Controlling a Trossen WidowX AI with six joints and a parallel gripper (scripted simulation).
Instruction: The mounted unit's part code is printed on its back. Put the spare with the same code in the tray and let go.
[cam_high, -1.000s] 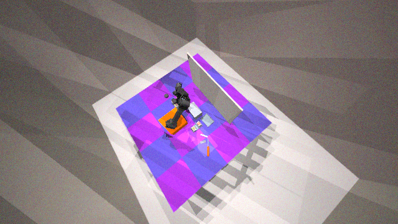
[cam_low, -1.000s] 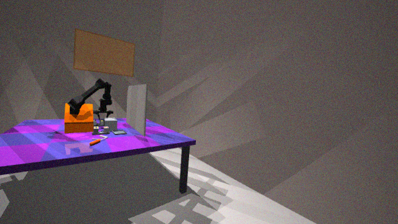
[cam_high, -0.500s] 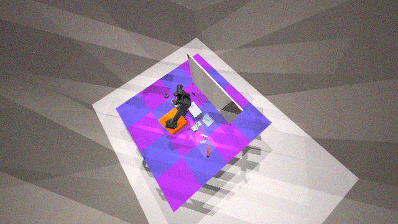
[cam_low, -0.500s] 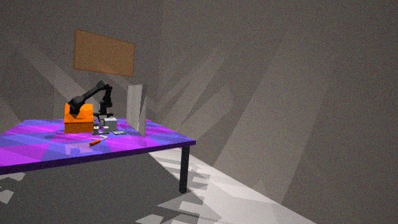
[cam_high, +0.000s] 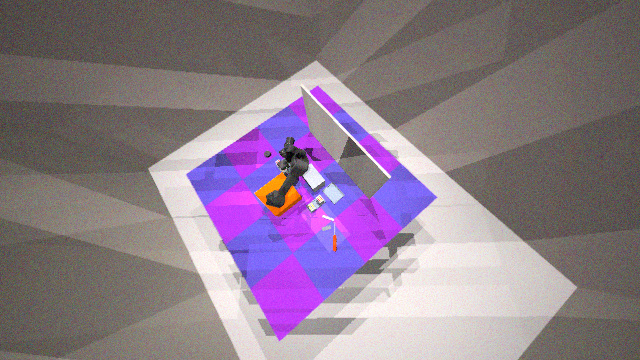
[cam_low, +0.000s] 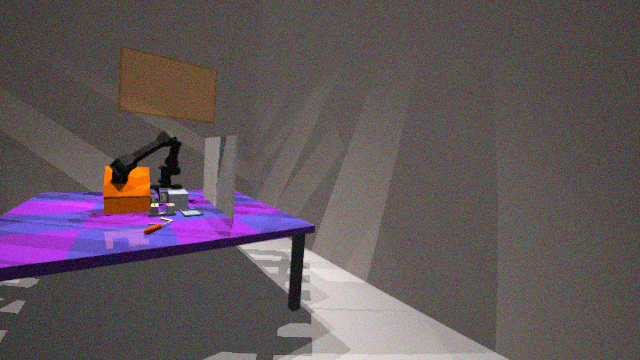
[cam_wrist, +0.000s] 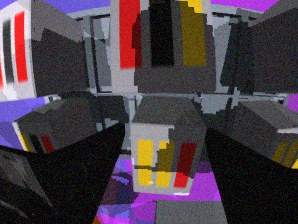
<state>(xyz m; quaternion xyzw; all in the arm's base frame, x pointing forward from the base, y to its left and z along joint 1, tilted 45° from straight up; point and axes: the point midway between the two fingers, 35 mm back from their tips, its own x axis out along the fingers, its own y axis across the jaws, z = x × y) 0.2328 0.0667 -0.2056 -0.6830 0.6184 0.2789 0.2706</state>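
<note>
The dark spare is 20 mm above my gripper tip. From my gripper tip the other things lie so: shallow grey tray 350 mm to the right, 120 mm ahead, 10 mm below; unit 180 mm to the right, 60 mm ahead, 30 mm above; dark disc 190 mm to the left, 120 mm behind, 10 mm below.
</note>
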